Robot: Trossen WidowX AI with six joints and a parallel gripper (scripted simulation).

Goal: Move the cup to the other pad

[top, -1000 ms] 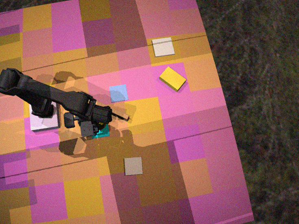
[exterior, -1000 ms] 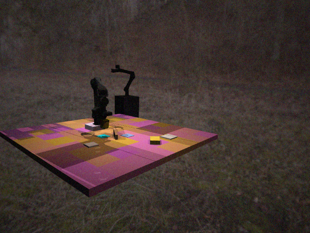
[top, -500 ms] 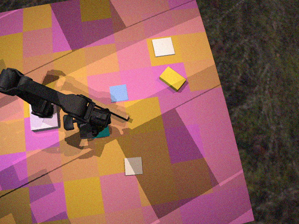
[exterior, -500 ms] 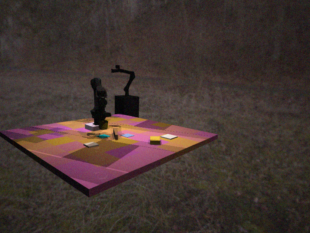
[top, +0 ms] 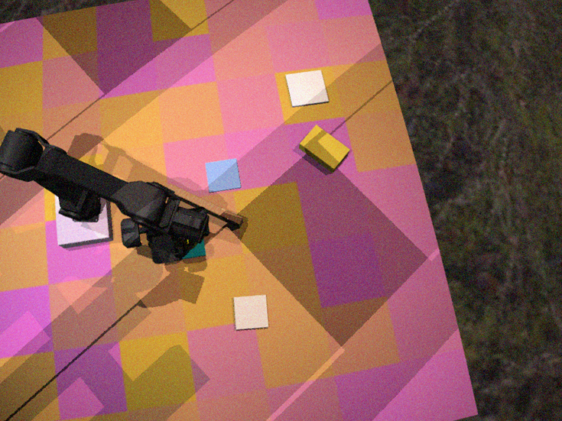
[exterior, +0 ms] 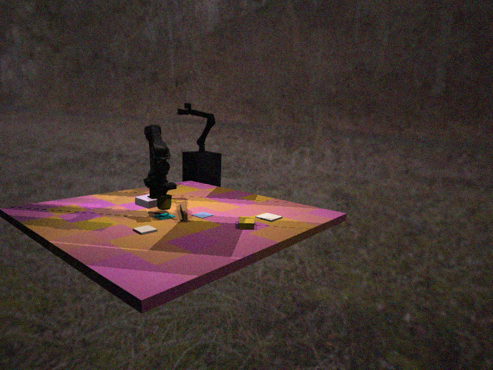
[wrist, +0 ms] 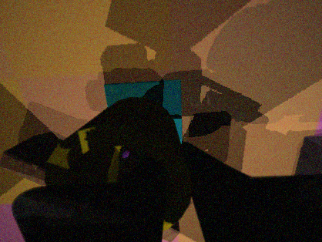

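Right now the cyan pad is 30 mm ahead of my gripper tip and 80 mm below it. Round my gripper tip: wooden bar 70 mm ahead, 90 mm to the left, 60 mm below; then red marble 30 mm ahead, 10 mm to the left, 20 mm below; then yellow cup 20 mm ahead.
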